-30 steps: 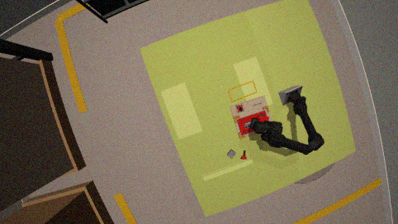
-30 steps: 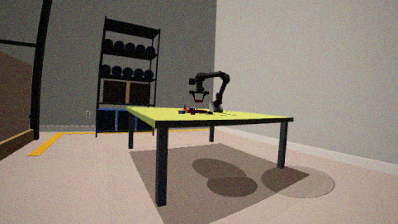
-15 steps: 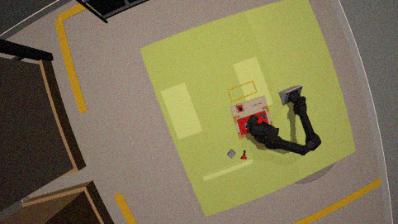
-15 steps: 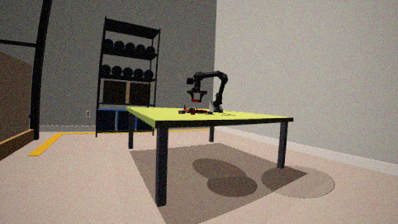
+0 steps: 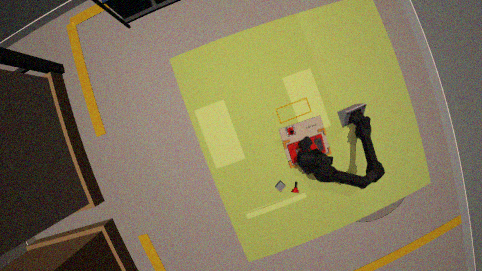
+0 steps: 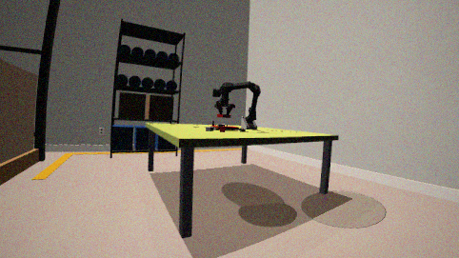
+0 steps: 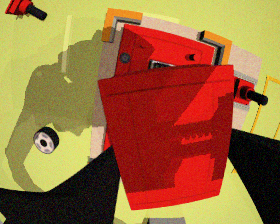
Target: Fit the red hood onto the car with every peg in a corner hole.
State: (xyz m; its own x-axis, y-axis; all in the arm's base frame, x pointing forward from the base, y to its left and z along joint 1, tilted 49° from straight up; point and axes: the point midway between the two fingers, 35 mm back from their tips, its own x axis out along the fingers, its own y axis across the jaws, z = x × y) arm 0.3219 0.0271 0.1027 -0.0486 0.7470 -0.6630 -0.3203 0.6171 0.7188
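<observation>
Right now my gripper tip is 80 mm above the grey engine block, 20 mm short of it and 10 mm to the right of it. From my gripper tip the other things lie so: red hood (10 mm above); then jig (100 mm below, 20 mm to the right, 20 mm behind).
</observation>
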